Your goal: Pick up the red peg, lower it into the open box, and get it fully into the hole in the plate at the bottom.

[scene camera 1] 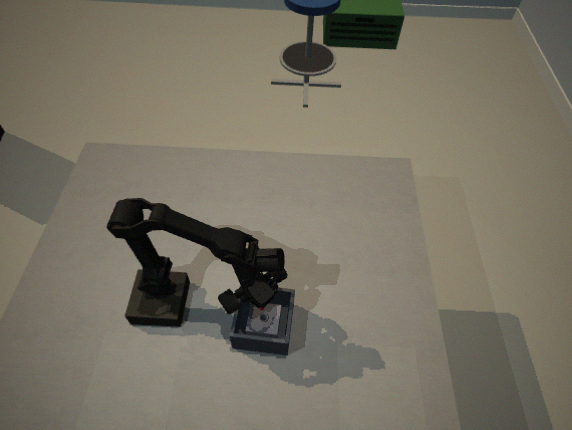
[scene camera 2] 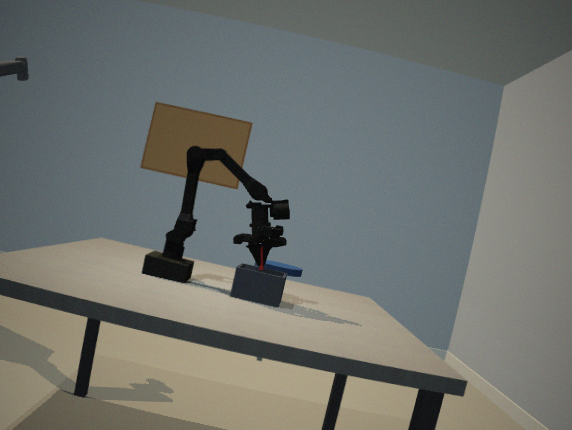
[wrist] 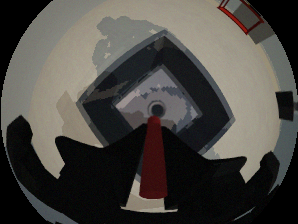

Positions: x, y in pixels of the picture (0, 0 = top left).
gripper: scene camera 1; scene camera 2; wrist 153, 129
grey plate: scene camera 1; wrist; not seen in scene camera 2 (hidden by a dark grey box)
same spot on grey plate: (wrist: 176, 112) = (scene camera 1: 255, 323)
same spot on gripper: (scene camera 1: 257, 288) = (scene camera 2: 268, 226)
